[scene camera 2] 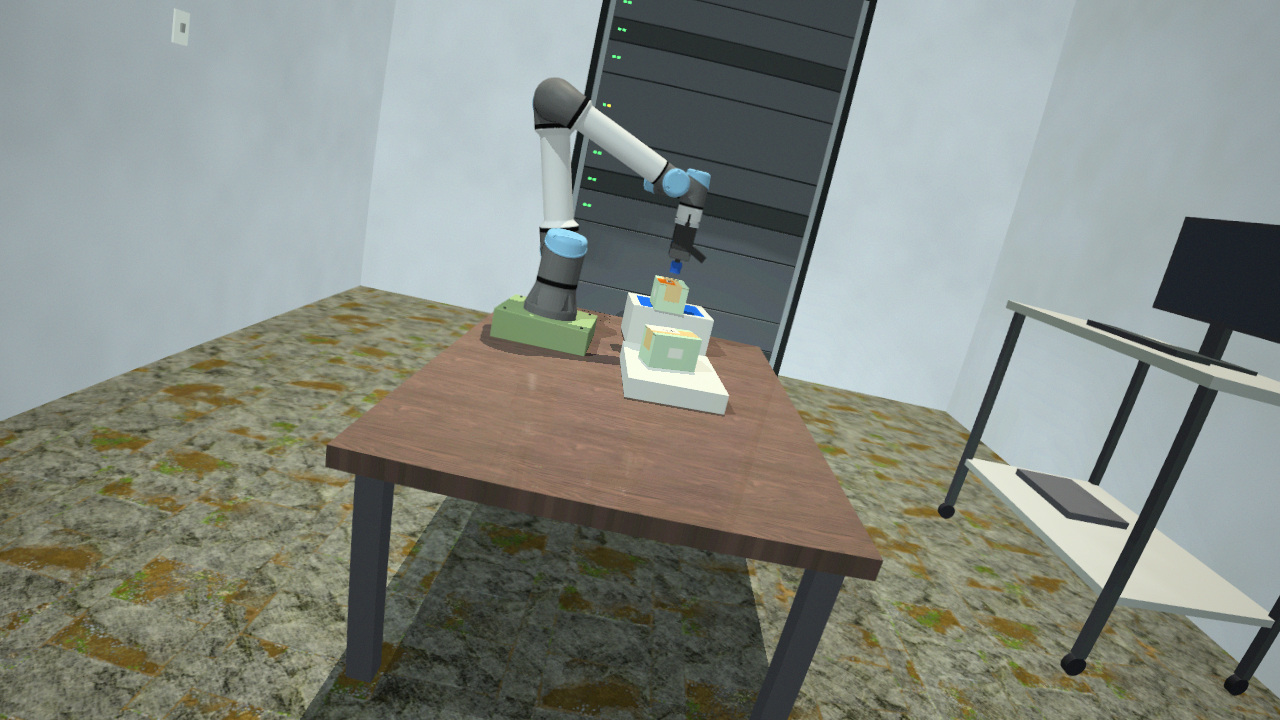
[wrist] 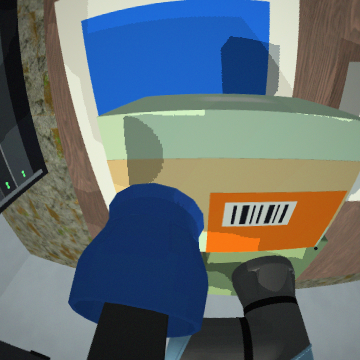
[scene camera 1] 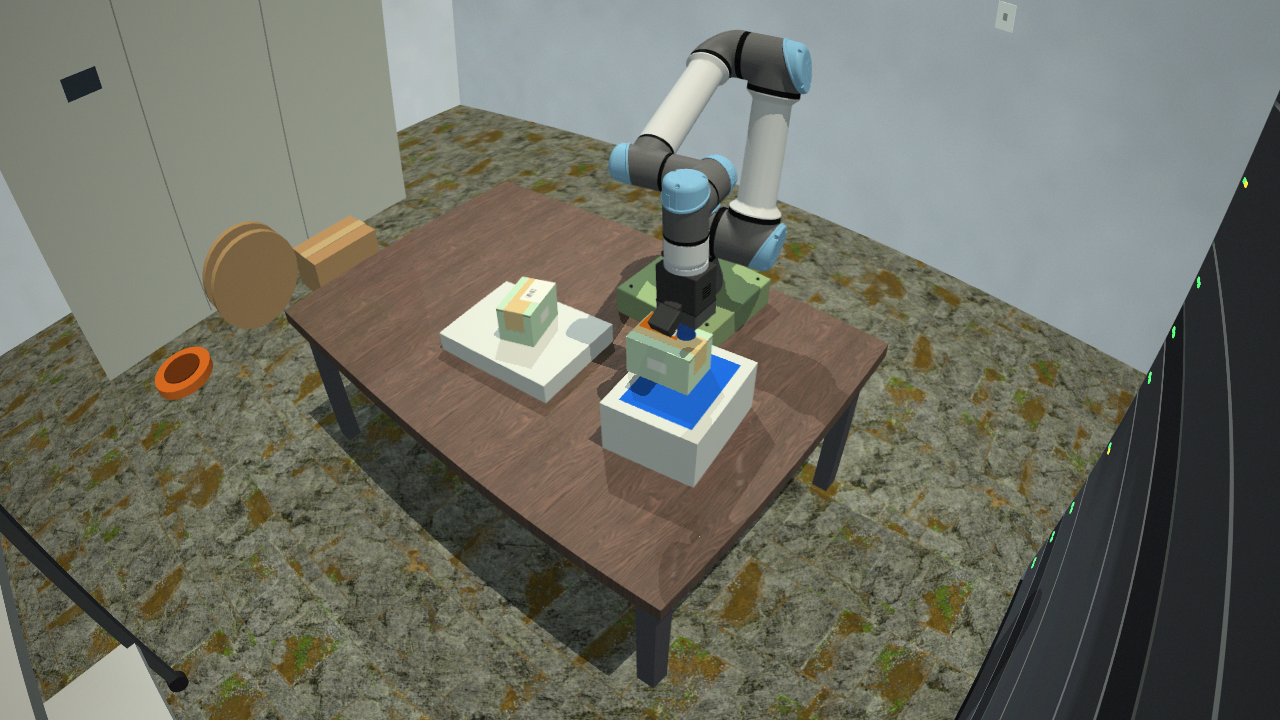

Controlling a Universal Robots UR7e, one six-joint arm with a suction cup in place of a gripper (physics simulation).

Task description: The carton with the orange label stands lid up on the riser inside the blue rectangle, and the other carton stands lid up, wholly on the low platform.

My suction cup (wrist: 147,255) carries nothing. The cup hangs 8 cm from the middle of a carton with orange label (scene camera 1: 679,365), above it. I also see a white riser with blue rectangle (scene camera 1: 679,436) and a low white platform (scene camera 1: 574,338).
The carton with orange label also shows in scene camera 2 (scene camera 2: 669,295) and in the wrist view (wrist: 268,172). The white riser with blue rectangle shows as well in scene camera 2 (scene camera 2: 639,311) and in the wrist view (wrist: 110,60). The low white platform also shows in scene camera 2 (scene camera 2: 702,390).
